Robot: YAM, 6 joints.
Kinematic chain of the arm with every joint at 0, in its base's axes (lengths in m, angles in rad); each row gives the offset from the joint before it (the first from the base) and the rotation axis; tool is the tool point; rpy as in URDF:
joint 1: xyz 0 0 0.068 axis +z
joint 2: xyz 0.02 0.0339 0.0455 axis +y
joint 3: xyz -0.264 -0.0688 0 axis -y
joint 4: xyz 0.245 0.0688 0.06 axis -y
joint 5: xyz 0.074 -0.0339 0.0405 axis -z
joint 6: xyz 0.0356 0 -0.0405 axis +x
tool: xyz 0 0 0 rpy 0 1.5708 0
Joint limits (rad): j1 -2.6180..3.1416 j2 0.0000..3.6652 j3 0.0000..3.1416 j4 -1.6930..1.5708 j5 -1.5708..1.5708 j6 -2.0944..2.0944
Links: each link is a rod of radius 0.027 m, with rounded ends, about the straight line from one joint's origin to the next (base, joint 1, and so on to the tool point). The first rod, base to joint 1, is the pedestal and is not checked.
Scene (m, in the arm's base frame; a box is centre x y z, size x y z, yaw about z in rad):
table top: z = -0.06
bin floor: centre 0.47 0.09 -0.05 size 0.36 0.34 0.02 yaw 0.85
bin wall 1: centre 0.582 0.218 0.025 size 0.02 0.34 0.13 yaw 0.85
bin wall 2: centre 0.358 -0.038 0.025 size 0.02 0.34 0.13 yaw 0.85
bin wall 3: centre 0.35 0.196 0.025 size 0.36 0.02 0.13 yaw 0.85
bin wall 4: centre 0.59 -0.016 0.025 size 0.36 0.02 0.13 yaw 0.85
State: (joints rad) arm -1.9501 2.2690 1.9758 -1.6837 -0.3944 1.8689
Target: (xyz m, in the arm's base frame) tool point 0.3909 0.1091 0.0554
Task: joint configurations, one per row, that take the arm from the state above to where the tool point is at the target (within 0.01 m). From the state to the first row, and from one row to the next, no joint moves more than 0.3 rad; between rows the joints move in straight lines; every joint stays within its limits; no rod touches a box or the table.
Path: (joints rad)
1: -1.7295 2.0650 1.8269 -1.6860 -0.6885 1.5871
2: -1.5090 1.8611 1.6780 -1.6884 -0.9826 1.3052
3: -1.2884 1.6571 1.5291 -1.6907 -1.2767 1.0234
4: -1.0679 1.4532 1.3802 -1.6930 -1.5708 0.7416
5: -0.8090 1.6851 1.4863 -1.6709 -1.3666 0.9670
6: -0.5502 1.9170 1.5924 -1.6489 -1.1625 1.1925
7: -0.2914 2.1490 1.6985 -1.6268 -0.9583 1.4180
8: -0.0325 2.3809 1.8046 -1.6047 -0.7541 1.6434
9: 0.2263 2.6128 1.9107 -1.5826 -0.5499 1.8689

